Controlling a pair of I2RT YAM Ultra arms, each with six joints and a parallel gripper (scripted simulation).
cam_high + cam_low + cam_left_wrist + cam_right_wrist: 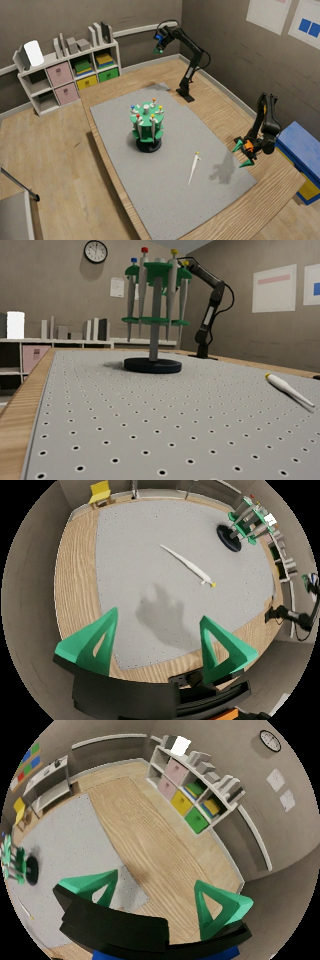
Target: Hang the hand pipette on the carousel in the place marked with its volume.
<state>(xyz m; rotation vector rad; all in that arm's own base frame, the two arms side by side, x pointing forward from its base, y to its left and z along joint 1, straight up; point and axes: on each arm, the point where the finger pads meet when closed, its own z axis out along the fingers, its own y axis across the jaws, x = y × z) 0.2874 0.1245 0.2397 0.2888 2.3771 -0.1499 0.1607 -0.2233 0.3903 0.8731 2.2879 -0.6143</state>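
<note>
Now: the hand pipette 22 cm below my left hand, 17 cm to the right of it and 10 cm ahead of it.
</note>
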